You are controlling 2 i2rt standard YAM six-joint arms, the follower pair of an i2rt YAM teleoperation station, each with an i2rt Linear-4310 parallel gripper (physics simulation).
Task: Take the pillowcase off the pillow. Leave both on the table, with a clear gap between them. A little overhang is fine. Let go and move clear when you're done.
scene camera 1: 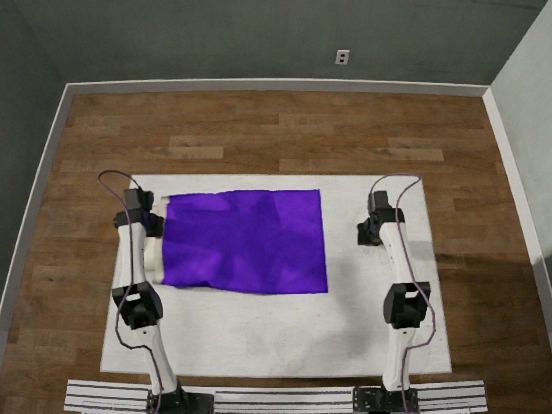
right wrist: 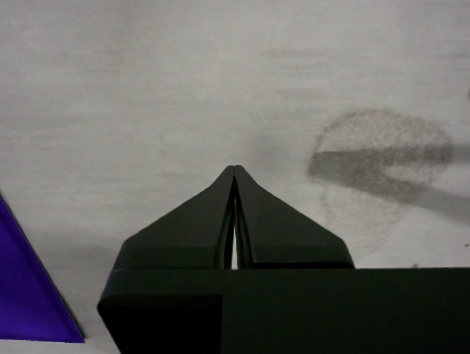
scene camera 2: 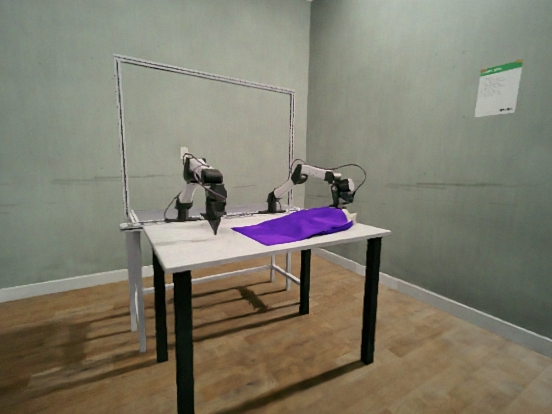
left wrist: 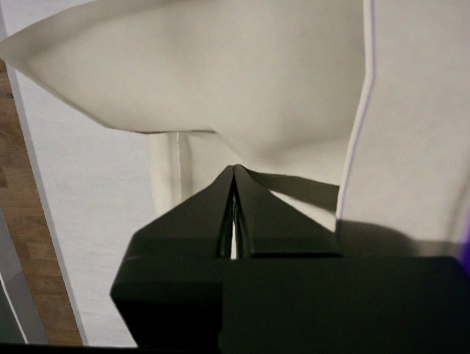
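Observation:
The purple pillowcase point(scene camera 1: 245, 240) point(scene camera 2: 300, 225) point(right wrist: 25, 290) lies flat over most of the pillow. In scene camera 1, the cream pillow point(scene camera 1: 151, 256) point(left wrist: 225, 90) shows at the pillowcase's left end. In the left wrist view, an off-white band point(left wrist: 410, 125) with a thin purple line borders the cream cloth. My left gripper point(scene camera 1: 156, 227) point(scene camera 2: 339, 205) point(left wrist: 233, 175) is shut on a fold of the cream pillow cloth beside that band; the pinch itself is small. My right gripper point(scene camera 1: 367, 239) point(scene camera 2: 215, 233) point(right wrist: 234, 177) is shut and empty above the table, apart from the pillowcase's closed end. The covered part of the pillow is hidden.
The white table point(scene camera 1: 240, 340) point(scene camera 2: 175, 252) point(left wrist: 100, 190) carries the pillow and pillowcase. Its left edge is near the pillow's exposed end in scene camera 1. The white station frame point(scene camera 2: 205, 76) stands behind the arms in scene camera 2.

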